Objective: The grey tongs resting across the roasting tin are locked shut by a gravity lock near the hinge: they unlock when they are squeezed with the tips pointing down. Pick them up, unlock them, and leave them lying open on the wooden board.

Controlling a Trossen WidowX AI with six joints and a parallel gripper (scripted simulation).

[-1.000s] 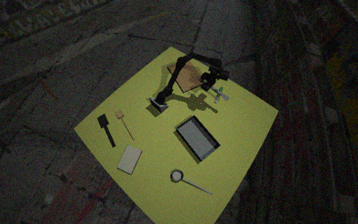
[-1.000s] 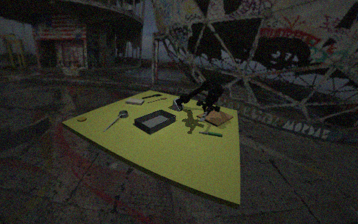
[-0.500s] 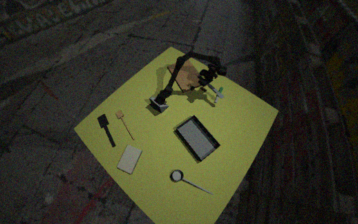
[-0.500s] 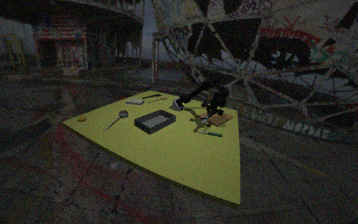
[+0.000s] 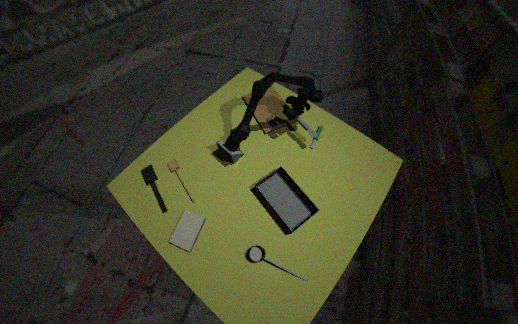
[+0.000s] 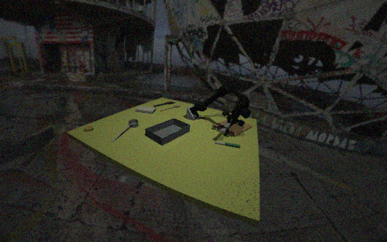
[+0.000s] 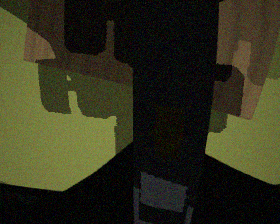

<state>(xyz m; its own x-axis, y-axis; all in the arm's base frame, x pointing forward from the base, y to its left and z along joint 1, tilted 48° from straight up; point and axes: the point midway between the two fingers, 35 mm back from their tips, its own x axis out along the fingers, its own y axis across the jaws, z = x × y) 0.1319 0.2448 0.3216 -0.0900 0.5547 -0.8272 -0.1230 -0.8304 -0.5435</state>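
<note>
The wooden board is 200 mm behind my gripper tip, 70 mm below it and 20 mm to the left of it. Also, from my gripper tip: green-handled tool: 170 mm ahead, 70 mm below, 40 mm to the left; then yellow lock piece: 40 mm above, 20 mm behind, 10 mm to the left; then roasting tin: 390 mm to the right, 280 mm ahead, 40 mm below.
</note>
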